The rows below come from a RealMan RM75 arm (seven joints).
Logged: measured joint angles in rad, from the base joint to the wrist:
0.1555, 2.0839, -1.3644, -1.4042, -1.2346, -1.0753, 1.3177
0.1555, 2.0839, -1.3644, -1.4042, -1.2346, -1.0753, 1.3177
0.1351, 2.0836, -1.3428, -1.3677, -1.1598, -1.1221, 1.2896
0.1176, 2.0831, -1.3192, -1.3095, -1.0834, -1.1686, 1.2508
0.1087, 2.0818, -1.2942, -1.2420, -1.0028, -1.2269, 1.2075
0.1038, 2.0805, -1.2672, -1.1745, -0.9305, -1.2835, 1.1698
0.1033, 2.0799, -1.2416, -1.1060, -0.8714, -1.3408, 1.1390
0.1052, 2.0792, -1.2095, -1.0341, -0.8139, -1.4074, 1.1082
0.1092, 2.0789, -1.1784, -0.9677, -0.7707, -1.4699, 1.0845
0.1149, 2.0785, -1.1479, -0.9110, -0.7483, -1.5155, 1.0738
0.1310, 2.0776, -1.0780, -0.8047, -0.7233, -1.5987, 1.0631
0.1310, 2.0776, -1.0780, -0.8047, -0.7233, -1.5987, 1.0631
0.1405, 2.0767, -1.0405, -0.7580, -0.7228, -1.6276, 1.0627
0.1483, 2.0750, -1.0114, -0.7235, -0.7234, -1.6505, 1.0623
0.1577, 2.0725, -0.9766, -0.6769, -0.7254, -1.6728, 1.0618
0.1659, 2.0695, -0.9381, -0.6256, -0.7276, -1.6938, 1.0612
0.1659, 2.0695, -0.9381, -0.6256, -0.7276, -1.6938, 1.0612
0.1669, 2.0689, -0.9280, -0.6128, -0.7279, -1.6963, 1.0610
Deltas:
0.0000, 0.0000, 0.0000, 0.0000, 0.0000, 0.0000, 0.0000
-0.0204, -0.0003, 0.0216, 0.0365, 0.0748, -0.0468, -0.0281
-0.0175, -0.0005, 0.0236, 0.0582, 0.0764, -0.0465, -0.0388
-0.0089, -0.0013, 0.0250, 0.0675, 0.0806, -0.0583, -0.0433
-0.0049, -0.0013, 0.0270, 0.0675, 0.0723, -0.0566, -0.0377
-0.0005, -0.0006, 0.0256, 0.0685, 0.0591, -0.0573, -0.0308
0.0019, -0.0007, 0.0321, 0.0719, 0.0575, -0.0666, -0.0308
0.0040, -0.0003, 0.0311, 0.0664, 0.0432, -0.0625, -0.0237
0.0057, -0.0004, 0.0305, 0.0567, 0.0224, -0.0456, -0.0107
0.0161, -0.0009, 0.0699, 0.1063, 0.0250, -0.0832, -0.0107
0.0000, 0.0000, 0.0000, 0.0000, 0.0000, 0.0000, 0.0000
0.0095, -0.0009, 0.0375, 0.0467, 0.0005, -0.0289, -0.0004
0.0078, -0.0017, 0.0291, 0.0345, -0.0006, -0.0229, -0.0004
0.0094, -0.0025, 0.0348, 0.0466, -0.0020, -0.0223, -0.0005
0.0082, -0.0030, 0.0385, 0.0513, -0.0022, -0.0210, -0.0006
0.0000, 0.0000, 0.0000, 0.0000, 0.0000, 0.0000, 0.0000
0.0010, -0.0006, 0.0101, 0.0128, -0.0003, -0.0025, -0.0002

